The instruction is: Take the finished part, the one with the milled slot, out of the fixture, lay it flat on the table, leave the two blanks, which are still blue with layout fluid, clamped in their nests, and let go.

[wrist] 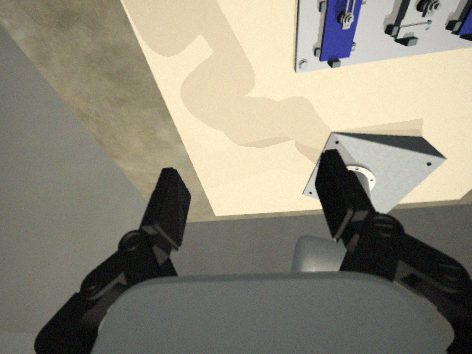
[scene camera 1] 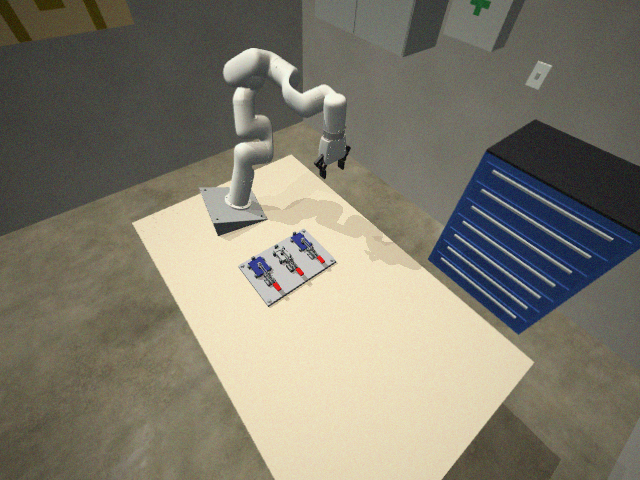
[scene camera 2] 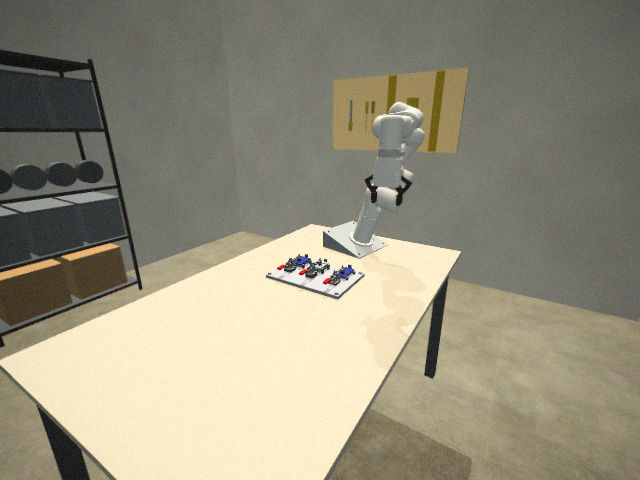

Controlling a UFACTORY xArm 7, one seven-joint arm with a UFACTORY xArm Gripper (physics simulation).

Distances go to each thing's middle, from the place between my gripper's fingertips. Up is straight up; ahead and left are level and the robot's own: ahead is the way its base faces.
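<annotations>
Fixture plate (scene camera 1: 288,281): 90 mm ahead of my hand, 260 mm to the right of it, 330 mm below it.
</annotations>
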